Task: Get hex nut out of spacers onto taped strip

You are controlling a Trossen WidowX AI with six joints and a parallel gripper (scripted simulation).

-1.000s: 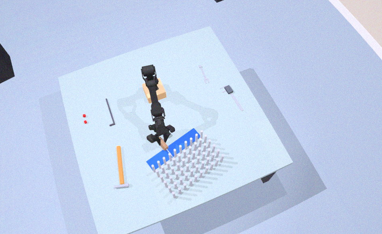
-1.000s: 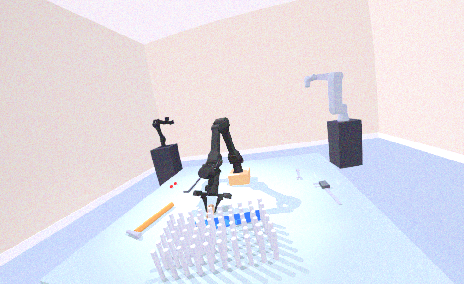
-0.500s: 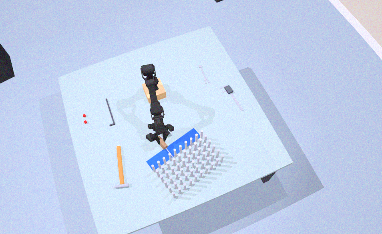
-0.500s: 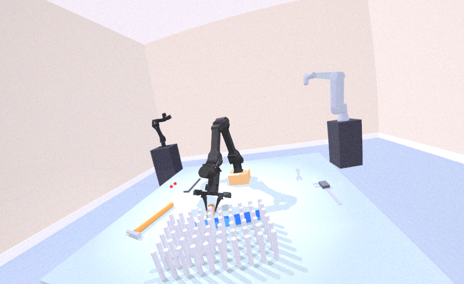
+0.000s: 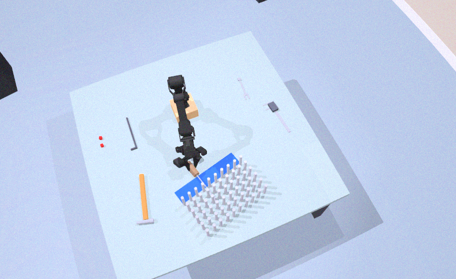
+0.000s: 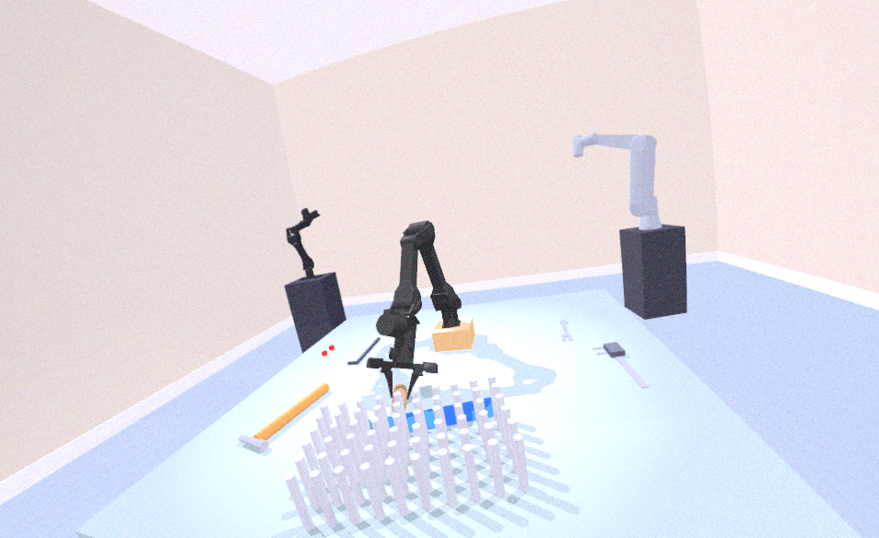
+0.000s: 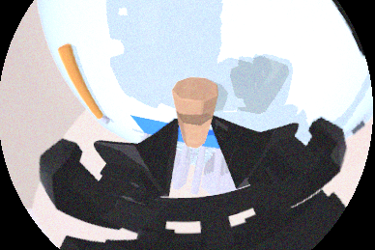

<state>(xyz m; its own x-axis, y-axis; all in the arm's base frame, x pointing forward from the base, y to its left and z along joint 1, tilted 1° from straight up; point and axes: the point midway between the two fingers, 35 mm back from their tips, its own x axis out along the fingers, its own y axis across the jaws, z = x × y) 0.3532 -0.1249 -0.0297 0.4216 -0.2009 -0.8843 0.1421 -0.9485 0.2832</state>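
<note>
Now: gripper tip 8 cm short of the blue taped strip, 5 cm to the right of it and 2 cm above it. The rest, counted from my gripper tip: small wrench: 34 cm behind, 52 cm to the left, 1 cm below; thin hook tool: 10 cm ahead, 2 cm to the left.
</note>
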